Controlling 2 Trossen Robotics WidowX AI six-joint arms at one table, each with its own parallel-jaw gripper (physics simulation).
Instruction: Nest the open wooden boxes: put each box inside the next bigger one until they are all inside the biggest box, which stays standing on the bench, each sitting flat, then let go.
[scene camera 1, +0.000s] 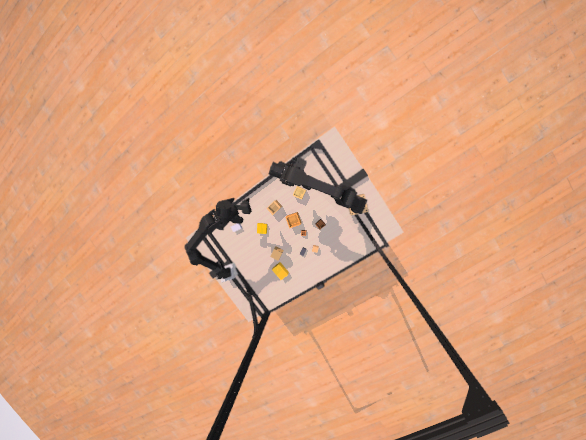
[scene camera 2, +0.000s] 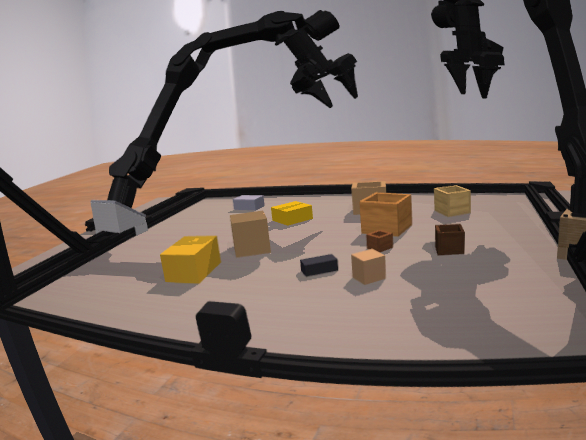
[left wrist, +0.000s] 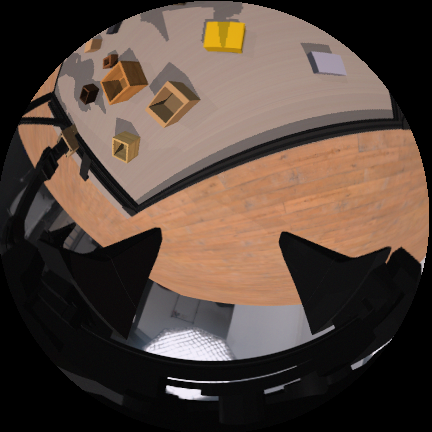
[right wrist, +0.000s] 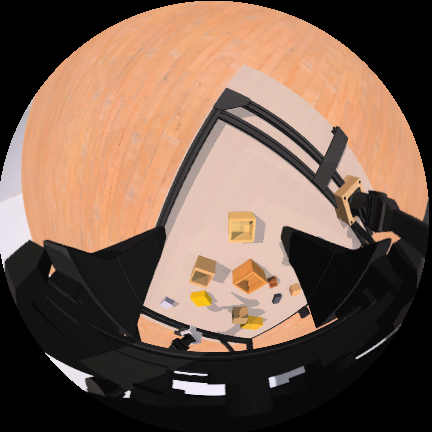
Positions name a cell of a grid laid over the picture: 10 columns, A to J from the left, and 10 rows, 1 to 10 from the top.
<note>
My left gripper (scene camera 2: F3) is open, with nothing in its grasp. My right gripper (scene camera 2: I3) is open, holding nothing. Also in view: a pale box (scene camera 2: H5). On the table rest an orange-brown box (scene camera 2: G5), a dark brown box (scene camera 2: H6), a tan cube (scene camera 2: G7) and a grey block (left wrist: H2).
The pale box is seen too in the right wrist view (right wrist: F6). The orange-brown box is seen too in the left wrist view (left wrist: C2) and in the right wrist view (right wrist: F7). My left gripper shows as well in the left wrist view (left wrist: F6).
</note>
